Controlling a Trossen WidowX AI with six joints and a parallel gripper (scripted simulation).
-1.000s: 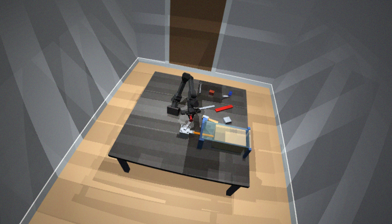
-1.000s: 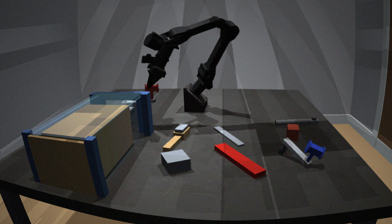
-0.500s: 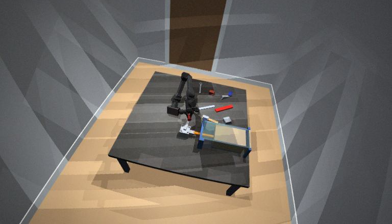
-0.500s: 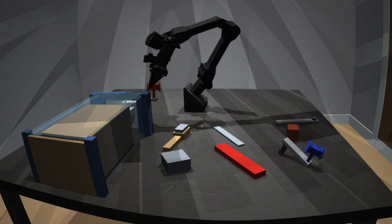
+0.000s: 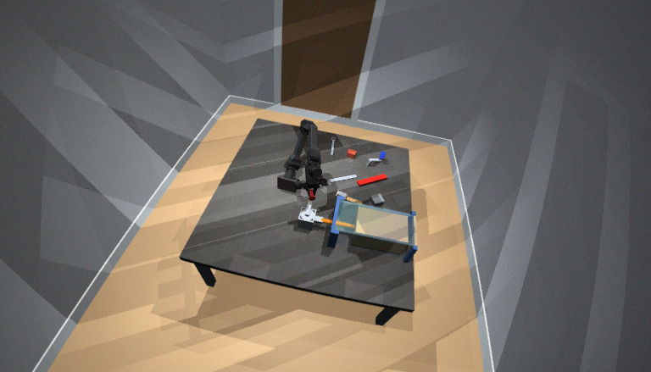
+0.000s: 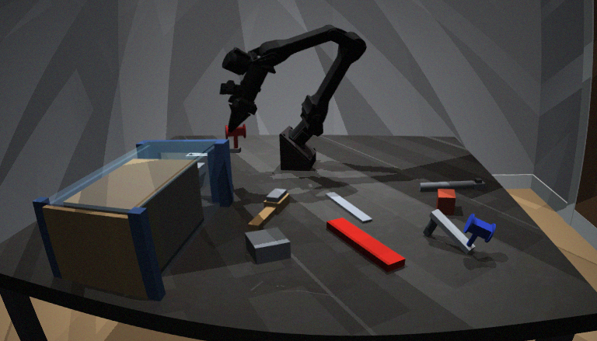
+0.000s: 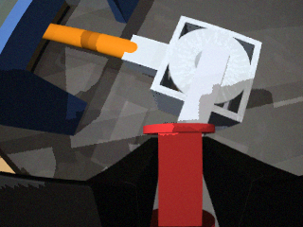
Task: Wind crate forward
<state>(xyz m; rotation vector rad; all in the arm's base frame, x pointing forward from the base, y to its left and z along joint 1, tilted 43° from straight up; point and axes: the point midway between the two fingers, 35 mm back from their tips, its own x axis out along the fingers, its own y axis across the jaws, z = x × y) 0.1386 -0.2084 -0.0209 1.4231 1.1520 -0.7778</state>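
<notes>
My gripper tip is 3 cm past the grey winch, 9 cm to the left of it and 12 cm above it. Round my gripper tip: red spool-shaped grip (2 cm to the left, 2 cm below); wooden-handled tool (24 cm ahead, 13 cm to the left, 13 cm below); grey strip (21 cm ahead, 31 cm to the left, 15 cm below).
</notes>
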